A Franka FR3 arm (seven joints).
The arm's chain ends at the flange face. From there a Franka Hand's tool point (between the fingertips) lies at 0.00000 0.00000 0.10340 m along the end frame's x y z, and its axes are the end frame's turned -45 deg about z.
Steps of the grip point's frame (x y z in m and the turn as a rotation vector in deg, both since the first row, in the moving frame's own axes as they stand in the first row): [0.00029, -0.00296, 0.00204, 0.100, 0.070, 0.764]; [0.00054, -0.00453, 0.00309, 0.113, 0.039, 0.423]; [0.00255, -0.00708, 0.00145, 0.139, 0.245, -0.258]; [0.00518, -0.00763, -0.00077, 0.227, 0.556, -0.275]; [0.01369, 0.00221, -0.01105, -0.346, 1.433, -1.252]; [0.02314, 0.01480, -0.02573, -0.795, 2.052, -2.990]
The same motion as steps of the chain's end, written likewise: [-0.00185, -0.00208, 0.00204, 0.120, -0.021, 0.764]; [-0.00273, -0.00339, 0.00309, 0.107, -0.052, 0.423]; [-0.00334, -0.00632, 0.00145, 0.272, 0.075, -0.258]; [-0.00215, -0.00806, -0.00076, 0.554, 0.233, -0.275]; [0.00899, -0.00671, -0.01102, 0.769, 1.258, -1.252]; [0.02324, -0.00420, -0.02565, 0.889, 2.013, -2.990]
